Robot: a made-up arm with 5 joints. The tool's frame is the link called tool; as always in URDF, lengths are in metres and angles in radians. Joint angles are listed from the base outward. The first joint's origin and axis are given. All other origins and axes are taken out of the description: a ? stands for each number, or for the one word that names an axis. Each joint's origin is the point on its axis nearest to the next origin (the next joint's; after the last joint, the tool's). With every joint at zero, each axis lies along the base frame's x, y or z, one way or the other. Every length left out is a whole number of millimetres.
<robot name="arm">
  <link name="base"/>
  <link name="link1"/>
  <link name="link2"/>
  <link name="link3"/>
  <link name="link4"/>
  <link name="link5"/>
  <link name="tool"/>
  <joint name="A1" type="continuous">
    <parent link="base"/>
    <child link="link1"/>
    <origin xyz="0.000 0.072 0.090" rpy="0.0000 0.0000 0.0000"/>
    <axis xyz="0 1 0"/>
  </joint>
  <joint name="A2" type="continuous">
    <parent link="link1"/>
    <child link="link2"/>
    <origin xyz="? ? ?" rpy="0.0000 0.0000 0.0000"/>
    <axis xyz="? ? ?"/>
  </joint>
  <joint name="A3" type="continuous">
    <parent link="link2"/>
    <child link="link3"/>
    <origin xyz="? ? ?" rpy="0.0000 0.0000 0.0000"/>
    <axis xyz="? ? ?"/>
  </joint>
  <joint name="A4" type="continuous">
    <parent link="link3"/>
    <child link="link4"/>
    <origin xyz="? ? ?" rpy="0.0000 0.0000 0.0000"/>
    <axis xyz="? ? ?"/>
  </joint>
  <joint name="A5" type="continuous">
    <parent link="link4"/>
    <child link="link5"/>
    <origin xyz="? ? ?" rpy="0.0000 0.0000 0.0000"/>
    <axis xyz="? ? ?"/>
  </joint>
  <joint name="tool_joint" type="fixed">
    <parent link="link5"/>
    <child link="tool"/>
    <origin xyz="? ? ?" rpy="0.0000 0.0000 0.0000"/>
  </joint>
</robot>
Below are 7 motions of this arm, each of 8 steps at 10 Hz.
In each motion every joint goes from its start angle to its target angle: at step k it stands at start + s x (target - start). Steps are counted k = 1, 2, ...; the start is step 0. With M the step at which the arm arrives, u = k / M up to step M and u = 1 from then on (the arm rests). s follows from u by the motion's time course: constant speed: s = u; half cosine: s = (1 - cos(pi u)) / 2; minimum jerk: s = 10 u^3 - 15 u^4 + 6 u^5.
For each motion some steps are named. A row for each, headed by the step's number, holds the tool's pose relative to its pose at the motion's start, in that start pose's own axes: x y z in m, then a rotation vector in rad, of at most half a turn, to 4 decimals.
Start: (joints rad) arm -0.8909 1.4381 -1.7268 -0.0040 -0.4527
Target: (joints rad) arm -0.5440 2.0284 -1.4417 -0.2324 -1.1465
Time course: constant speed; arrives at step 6
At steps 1, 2, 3, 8:
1: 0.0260 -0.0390 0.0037 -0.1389 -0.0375 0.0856
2: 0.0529 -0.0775 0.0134 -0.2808 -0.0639 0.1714
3: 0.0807 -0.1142 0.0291 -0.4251 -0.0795 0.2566
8: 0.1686 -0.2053 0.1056 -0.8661 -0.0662 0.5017

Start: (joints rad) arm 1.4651 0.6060 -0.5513 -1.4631 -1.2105
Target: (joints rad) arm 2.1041 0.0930 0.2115 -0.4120 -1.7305
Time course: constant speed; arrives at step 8
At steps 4, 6, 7, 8:
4: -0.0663 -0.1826 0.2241 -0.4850 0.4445 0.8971
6: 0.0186 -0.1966 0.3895 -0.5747 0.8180 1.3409
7: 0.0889 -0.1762 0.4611 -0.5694 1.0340 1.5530
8: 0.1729 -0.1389 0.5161 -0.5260 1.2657 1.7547

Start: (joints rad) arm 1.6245 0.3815 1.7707 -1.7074 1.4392
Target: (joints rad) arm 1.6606 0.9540 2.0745 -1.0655 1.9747
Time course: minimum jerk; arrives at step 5
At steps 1, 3, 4, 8:
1: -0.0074 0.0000 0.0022 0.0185 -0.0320 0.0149
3: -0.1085 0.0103 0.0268 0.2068 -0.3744 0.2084
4: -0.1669 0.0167 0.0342 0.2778 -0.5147 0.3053
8: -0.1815 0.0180 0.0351 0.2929 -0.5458 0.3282

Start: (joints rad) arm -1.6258 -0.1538 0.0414 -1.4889 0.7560
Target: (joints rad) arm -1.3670 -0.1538 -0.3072 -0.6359 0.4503
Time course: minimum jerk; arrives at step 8
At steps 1, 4, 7, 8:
1: 0.0013 -0.0034 0.0001 -0.0071 0.0024 0.0188
4: 0.0698 -0.0945 0.0212 -0.1939 0.1336 0.5709
7: 0.1814 -0.1444 0.0504 -0.3042 0.3704 1.0867
8: 0.1855 -0.1452 0.0511 -0.3061 0.3798 1.1030

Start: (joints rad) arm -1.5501 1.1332 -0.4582 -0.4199 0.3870
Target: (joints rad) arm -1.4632 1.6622 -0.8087 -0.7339 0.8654
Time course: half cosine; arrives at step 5
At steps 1, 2, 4, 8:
1: -0.0006 0.0330 -0.0127 0.0322 0.0060 -0.1221
2: 0.0132 0.1176 -0.0414 0.1213 0.0271 -0.4372
4: 0.1120 0.2735 -0.0809 0.3506 0.1151 -1.1089
8: 0.1358 0.2933 -0.0845 0.3945 0.1377 -1.2176

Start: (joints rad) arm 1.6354 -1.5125 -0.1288 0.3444 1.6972
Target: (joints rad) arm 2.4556 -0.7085 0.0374 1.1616 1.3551
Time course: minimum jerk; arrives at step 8
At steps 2, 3, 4, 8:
2: 0.0005 -0.0010 0.0178 0.0200 0.0643 0.0364
3: 0.0065 -0.0032 0.0484 0.0518 0.1700 0.0953
4: 0.0251 -0.0070 0.0885 0.0919 0.3097 0.1716
8: 0.1113 -0.0200 0.1617 0.1895 0.6444 0.3488

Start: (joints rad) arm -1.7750 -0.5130 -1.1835 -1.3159 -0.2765
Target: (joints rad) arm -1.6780 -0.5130 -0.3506 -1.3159 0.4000
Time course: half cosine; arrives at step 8
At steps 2, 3, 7, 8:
2: 0.0021 0.0167 0.0052 -0.0581 -0.0995 -0.1101
3: 0.0060 0.0345 0.0110 -0.1124 -0.2157 -0.2305
7: 0.0316 0.0970 0.0442 -0.2165 -0.7418 -0.6775
8: 0.0331 0.1003 0.0470 -0.2166 -0.7749 -0.7007

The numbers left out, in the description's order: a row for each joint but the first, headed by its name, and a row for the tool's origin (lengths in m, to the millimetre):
A2: xyz -0.088 0.000 0.112, axis 0 0 -1
A3: xyz -0.049 0.388 0.000, axis -1 0 0
A4: xyz 0.000 -0.347 0.003, axis 0 0 1
A5: xyz -0.206 -0.064 0.000, axis 0 0 -1
tool: xyz -0.132 0.058 0.000

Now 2 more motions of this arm.
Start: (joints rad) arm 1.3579 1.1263 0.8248 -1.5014 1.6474
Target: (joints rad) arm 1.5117 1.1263 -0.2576 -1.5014 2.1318
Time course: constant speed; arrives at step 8
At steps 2, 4, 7, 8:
2: 0.0043 0.0001 -0.0557 -0.2346 -0.0287 -0.1100
4: 0.0122 -0.0139 -0.1154 -0.4652 -0.0887 -0.2201
7: 0.0316 -0.0634 -0.2023 -0.7986 -0.2355 -0.3788
8: 0.0401 -0.0872 -0.2282 -0.9053 -0.2991 -0.4283

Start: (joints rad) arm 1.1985 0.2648 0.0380 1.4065 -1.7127
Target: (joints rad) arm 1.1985 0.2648 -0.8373 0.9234 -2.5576
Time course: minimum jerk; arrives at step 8
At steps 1, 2, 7, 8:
1: 0.0013 -0.0005 -0.0087 -0.0140 -0.0003 0.0058
2: 0.0087 -0.0058 -0.0559 -0.0906 -0.0003 0.0374
7: 0.0937 -0.2511 -0.4275 -0.8551 0.1341 0.3336
8: 0.0953 -0.2580 -0.4315 -0.8688 0.1389 0.3383

